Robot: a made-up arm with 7 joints. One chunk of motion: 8 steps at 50 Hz.
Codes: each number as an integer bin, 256 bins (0 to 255) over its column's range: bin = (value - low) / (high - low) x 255, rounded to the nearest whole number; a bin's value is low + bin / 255 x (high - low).
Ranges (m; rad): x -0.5..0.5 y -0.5..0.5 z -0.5..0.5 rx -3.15..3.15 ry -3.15..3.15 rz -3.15..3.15
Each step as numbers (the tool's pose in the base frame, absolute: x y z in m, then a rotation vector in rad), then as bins.
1 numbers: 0.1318 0.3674 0.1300 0.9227 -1.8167 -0.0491
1 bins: 161 221 161 165 54 126
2 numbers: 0.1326 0.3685 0.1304 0.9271 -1.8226 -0.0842
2 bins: 161 221 161 165 54 124
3 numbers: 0.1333 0.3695 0.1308 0.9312 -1.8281 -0.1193
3 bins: 161 222 161 165 54 123
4 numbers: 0.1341 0.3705 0.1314 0.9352 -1.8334 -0.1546
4 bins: 162 222 161 165 53 121
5 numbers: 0.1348 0.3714 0.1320 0.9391 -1.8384 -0.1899
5 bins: 162 222 161 166 53 120
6 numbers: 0.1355 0.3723 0.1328 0.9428 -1.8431 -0.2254
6 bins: 162 222 161 166 53 118
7 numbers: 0.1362 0.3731 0.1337 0.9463 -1.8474 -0.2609
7 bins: 162 223 162 166 53 117
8 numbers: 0.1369 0.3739 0.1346 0.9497 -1.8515 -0.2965
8 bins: 162 223 162 166 53 115
